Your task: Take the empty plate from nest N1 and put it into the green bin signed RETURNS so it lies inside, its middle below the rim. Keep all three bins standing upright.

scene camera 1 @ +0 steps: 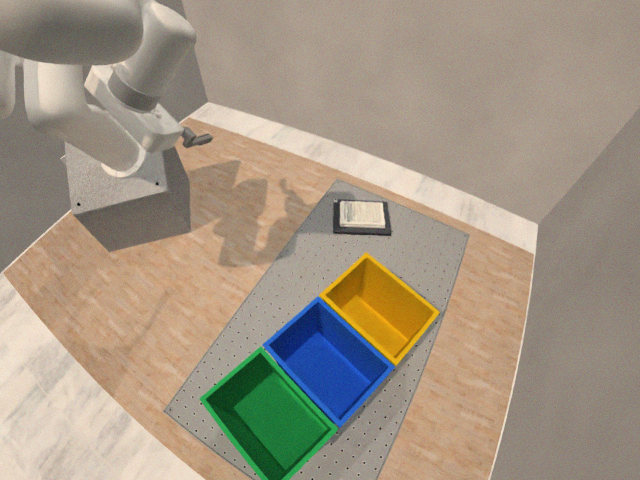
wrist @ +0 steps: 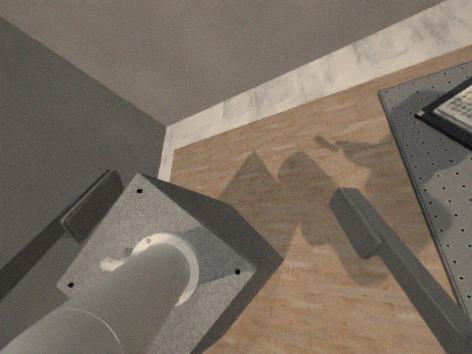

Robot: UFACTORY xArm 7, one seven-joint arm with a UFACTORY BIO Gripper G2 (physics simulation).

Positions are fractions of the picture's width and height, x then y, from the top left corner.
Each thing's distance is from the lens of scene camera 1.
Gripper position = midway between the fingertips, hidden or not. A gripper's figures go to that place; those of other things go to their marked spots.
my gripper (scene camera 1: 0.29, 0.23): 68 cm
well plate (scene camera 1: 0.55, 0.45): 85 cm
blue bin (scene camera 1: 0.52, 0.76): 68 cm
yellow bin (scene camera 1: 0.61, 0.66): 70 cm
green bin (scene camera 1: 0.42, 0.88): 68 cm
The marked spots on the well plate and the blue bin are 41 cm apart.
